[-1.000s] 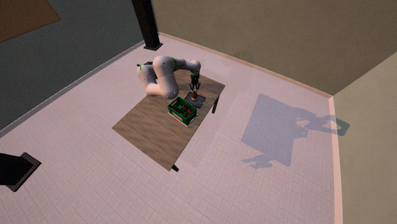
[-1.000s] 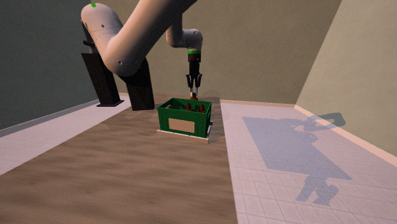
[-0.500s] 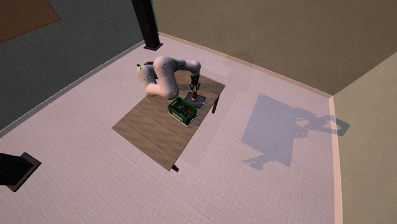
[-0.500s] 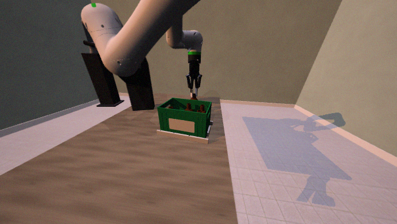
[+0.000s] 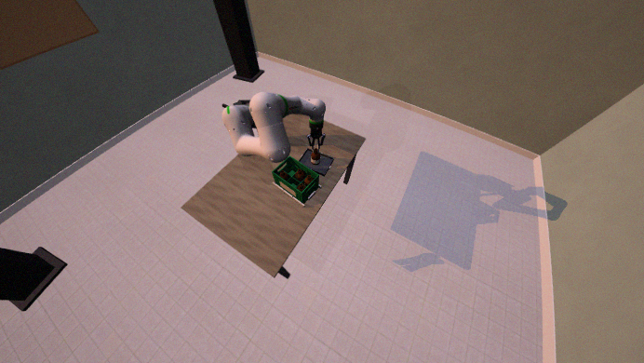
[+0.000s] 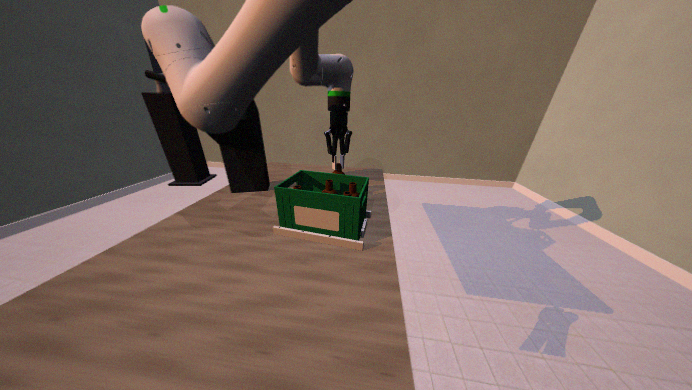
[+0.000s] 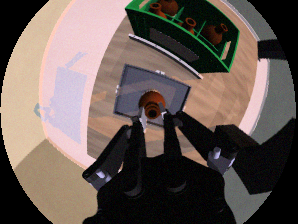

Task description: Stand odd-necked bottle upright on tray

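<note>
Now: hand 9 cm above the brown bottle. Round my hand: dark tray 16 cm below; green crate 5 cm behind, 27 cm to the right, 9 cm below.
</note>
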